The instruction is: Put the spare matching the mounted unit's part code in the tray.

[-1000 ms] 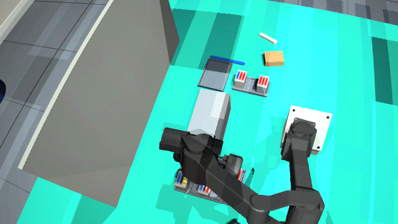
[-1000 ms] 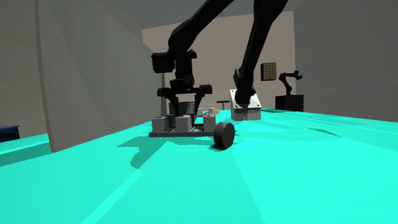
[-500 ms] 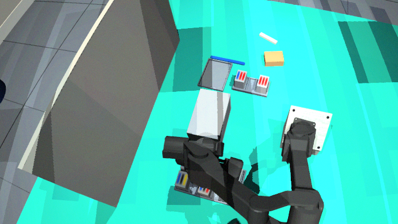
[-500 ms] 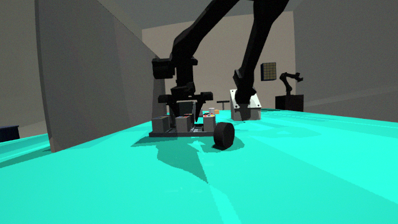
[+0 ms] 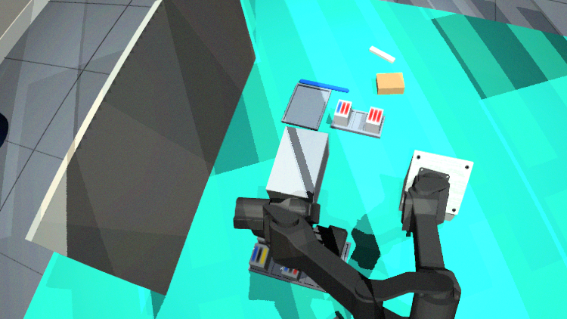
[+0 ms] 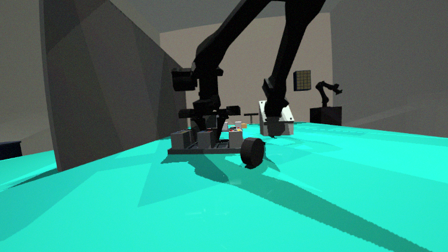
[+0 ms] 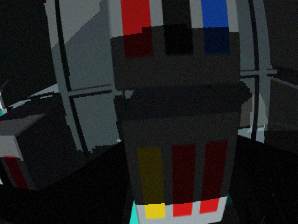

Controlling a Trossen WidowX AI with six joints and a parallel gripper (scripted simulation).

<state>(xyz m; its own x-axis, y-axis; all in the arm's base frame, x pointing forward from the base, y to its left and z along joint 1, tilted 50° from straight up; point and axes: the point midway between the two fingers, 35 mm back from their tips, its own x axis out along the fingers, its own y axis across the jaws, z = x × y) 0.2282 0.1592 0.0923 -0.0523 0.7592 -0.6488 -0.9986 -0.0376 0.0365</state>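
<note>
Now: gripper tip 36 cm to the left of the dark-rimmed tray, 10 cm short of it and 1 cm above it. From my gripper tip the other things lie so: grey holder 34 cm to the right, 4 cm behind, 1 cm below; then spare unit 2 cm above; then black disc 15 cm to the left, 11 cm behind, 1 cm above.
</note>
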